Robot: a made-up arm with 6 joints. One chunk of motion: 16 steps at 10 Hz.
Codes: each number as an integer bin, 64 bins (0 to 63) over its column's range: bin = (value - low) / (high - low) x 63, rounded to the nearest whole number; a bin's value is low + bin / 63 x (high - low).
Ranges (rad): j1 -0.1..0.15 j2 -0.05..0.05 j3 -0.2..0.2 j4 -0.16..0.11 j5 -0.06..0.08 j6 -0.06..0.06
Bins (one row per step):
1: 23 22 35 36 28 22
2: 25 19 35 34 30 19
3: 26 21 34 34 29 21
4: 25 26 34 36 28 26
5: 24 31 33 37 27 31
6: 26 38 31 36 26 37
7: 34 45 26 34 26 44
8: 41 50 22 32 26 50
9: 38 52 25 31 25 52
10: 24 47 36 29 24 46
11: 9 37 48 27 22 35
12: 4 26 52 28 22 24
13: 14 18 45 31 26 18
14: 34 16 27 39 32 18
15: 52 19 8 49 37 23
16: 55 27 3 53 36 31
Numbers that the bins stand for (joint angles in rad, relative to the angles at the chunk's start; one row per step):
1: -0.0087 -0.0151 0.0222 -0.0057 0.0022 -0.0181
2: -0.0008 -0.0198 0.0222 -0.0143 0.0067 -0.0238
3: 0.0032 -0.0167 0.0159 -0.0143 0.0044 -0.0200
4: -0.0008 -0.0087 0.0159 -0.0057 0.0022 -0.0105
5: -0.0048 -0.0008 0.0095 -0.0014 0.0000 -0.0010
6: 0.0032 0.0103 -0.0032 -0.0057 -0.0022 0.0105
7: 0.0349 0.0214 -0.0349 -0.0143 -0.0022 0.0238
8: 0.0627 0.0294 -0.0603 -0.0229 -0.0022 0.0352
9: 0.0508 0.0325 -0.0413 -0.0271 -0.0044 0.0390
10: -0.0048 0.0246 0.0286 -0.0357 -0.0067 0.0276
11: -0.0643 0.0087 0.1048 -0.0443 -0.0111 0.0067
12: -0.0841 -0.0087 0.1302 -0.0400 -0.0111 -0.0143
13: -0.0444 -0.0214 0.0857 -0.0271 -0.0022 -0.0257
14: 0.0349 -0.0246 -0.0286 0.0071 0.0111 -0.0257
15: 0.1063 -0.0198 -0.1492 0.0500 0.0222 -0.0162
16: 0.1183 -0.0071 -0.1810 0.0671 0.0200 -0.0010

